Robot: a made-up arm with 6 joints.
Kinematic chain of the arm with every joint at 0, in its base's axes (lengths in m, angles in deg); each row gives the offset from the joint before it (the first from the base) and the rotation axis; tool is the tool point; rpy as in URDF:
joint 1: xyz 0 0 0.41 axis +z
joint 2: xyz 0 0 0 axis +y
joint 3: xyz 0.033 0 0.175 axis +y
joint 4: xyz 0.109 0 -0.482 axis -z
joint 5: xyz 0 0 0 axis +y
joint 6: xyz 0.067 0 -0.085 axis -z
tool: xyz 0 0 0 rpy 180 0 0
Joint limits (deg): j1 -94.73..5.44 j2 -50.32..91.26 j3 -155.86..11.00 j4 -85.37..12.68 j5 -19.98..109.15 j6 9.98..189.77
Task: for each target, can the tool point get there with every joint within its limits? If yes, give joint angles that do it. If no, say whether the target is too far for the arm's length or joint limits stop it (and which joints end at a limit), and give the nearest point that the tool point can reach.
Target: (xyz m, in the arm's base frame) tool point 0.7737 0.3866 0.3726
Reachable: no: too far | nearest point 0.7167 0.1604 0.3762 | short by 0.233 m
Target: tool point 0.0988 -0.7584 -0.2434
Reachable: no: too far | nearest point 0.0763 -0.5860 -0.0619 | short by 0.251 m
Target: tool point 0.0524 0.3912 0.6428
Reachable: no: joint limits stop it (at a limit: joint 1, joint 2, joint 3) | nearest point 0.0363 0.3464 0.4732 | short by 0.176 m
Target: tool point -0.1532 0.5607 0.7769
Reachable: no: joint limits stop it (at a limit: joint 2, joint 3, joint 5) | nearest point -0.1402 0.5130 0.9421 | short by 0.172 m
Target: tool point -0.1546 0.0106 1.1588
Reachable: yes | joints -8.89 -36.18 -143.02 -30.14 52.51 160.07
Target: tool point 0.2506 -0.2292 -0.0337
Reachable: yes | joints -39.49 43.56 -56.99 -20.43 65.79 126.40
